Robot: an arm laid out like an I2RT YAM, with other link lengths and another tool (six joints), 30 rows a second.
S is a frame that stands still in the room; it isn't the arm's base.
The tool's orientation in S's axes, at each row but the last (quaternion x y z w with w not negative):
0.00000 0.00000 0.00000 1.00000
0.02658 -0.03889 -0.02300 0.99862
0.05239 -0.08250 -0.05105 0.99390
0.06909 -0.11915 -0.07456 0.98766
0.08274 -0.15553 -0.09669 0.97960
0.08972 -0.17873 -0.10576 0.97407
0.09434 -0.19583 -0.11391 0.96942
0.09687 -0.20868 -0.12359 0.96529
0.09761 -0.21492 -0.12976 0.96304
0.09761 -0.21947 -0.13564 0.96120
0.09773 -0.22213 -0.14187 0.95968
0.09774 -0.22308 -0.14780 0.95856
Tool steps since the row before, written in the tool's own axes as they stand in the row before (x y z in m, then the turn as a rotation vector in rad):
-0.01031 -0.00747 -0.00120 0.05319 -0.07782 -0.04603
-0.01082 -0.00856 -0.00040 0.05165 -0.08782 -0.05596
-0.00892 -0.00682 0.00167 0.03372 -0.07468 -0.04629
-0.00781 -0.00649 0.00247 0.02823 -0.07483 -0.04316
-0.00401 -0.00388 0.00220 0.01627 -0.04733 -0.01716
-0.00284 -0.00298 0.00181 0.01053 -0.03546 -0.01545
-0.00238 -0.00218 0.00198 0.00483 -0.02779 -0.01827
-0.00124 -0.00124 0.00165 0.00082 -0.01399 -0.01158
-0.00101 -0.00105 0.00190 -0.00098 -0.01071 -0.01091
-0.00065 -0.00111 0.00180 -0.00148 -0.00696 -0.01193
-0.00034 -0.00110 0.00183 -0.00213 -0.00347 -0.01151
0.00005 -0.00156 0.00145 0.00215 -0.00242 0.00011
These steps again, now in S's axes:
-0.01031 -0.00747 -0.00120 0.05319 -0.07782 -0.04603
-0.01112 -0.00800 -0.00170 0.05200 -0.08721 -0.05658
-0.00967 -0.00592 -0.00054 0.03399 -0.07316 -0.04846
-0.00896 -0.00537 -0.00038 0.02793 -0.07278 -0.04671
-0.00508 -0.00318 0.00016 0.01293 -0.04703 -0.02049
-0.00378 -0.00244 0.00010 0.00913 -0.03449 -0.01829
-0.00333 -0.00174 0.00044 0.00655 -0.02529 -0.02114
-0.00204 -0.00106 0.00071 0.00289 -0.01196 -0.01338
-0.00194 -0.00095 0.00104 0.00171 -0.00842 -0.01269
-0.00161 -0.00108 0.00106 0.00255 -0.00459 -0.01286
-0.00138 -0.00116 0.00120 0.00260 -0.00116 -0.01187
-0.00099 -0.00165 0.00090 0.00121 -0.00298 0.00034

